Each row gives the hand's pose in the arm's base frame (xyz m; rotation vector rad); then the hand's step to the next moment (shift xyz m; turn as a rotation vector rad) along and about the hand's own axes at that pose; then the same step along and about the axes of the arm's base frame.
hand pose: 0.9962 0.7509 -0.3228 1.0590 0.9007 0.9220
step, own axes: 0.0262 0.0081 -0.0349 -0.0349 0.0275 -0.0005
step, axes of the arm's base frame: -0.0246 0.0367 -0.0045 -0.0173 -0.0260 0.0316
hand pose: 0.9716 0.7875 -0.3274 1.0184 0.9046 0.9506
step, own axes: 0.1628 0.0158 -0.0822 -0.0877 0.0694 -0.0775
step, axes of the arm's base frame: -0.0272 0.1780 -0.0330 -0.1140 -0.0447 0.0593
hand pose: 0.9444 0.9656 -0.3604 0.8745 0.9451 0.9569
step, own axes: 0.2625 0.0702 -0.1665 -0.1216 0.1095 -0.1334
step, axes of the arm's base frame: -0.1007 0.2967 -0.0583 -0.1856 -0.0530 0.0856
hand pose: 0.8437 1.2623 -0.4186 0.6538 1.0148 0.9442
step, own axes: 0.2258 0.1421 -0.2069 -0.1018 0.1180 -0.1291
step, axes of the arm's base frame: -0.1899 0.2727 -0.0594 -0.1804 -0.0317 0.0862
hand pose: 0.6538 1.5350 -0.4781 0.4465 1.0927 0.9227
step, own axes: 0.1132 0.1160 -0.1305 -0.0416 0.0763 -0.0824
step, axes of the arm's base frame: -0.1475 0.1424 -0.0356 -0.1119 -0.0006 0.0427
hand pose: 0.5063 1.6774 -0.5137 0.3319 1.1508 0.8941
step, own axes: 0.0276 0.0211 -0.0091 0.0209 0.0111 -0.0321
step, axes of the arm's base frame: -0.0140 0.0321 -0.0079 -0.0309 0.0161 -0.0194
